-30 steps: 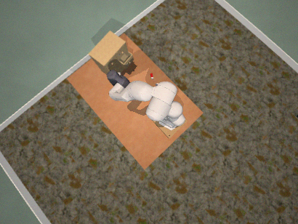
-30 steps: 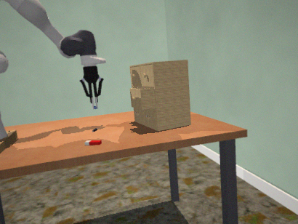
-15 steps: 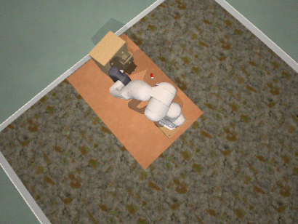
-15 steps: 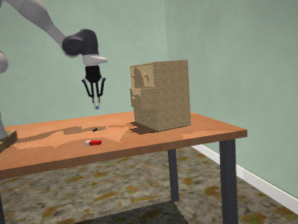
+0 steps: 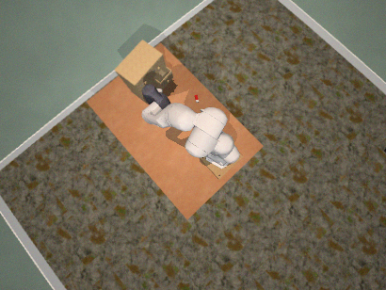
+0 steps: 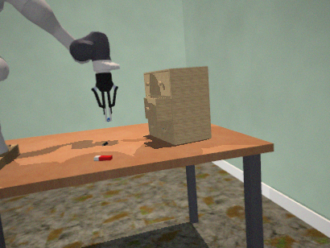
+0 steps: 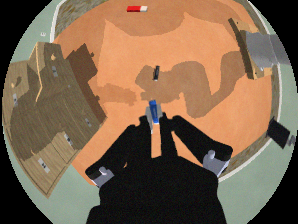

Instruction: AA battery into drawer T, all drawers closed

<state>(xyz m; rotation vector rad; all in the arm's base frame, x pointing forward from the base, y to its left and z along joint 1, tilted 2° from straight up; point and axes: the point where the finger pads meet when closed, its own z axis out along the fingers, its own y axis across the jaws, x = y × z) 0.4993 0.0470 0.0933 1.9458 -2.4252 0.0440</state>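
My hand is 130 mm above the small black piece, 70 mm to the left of it and 40 mm past it. The rest, counted from my hand: white cylinder (310 mm to the right, 130 mm below, 90 mm behind); then blue AA battery (30 mm below); then drawer (230 mm ahead, 220 mm to the right).
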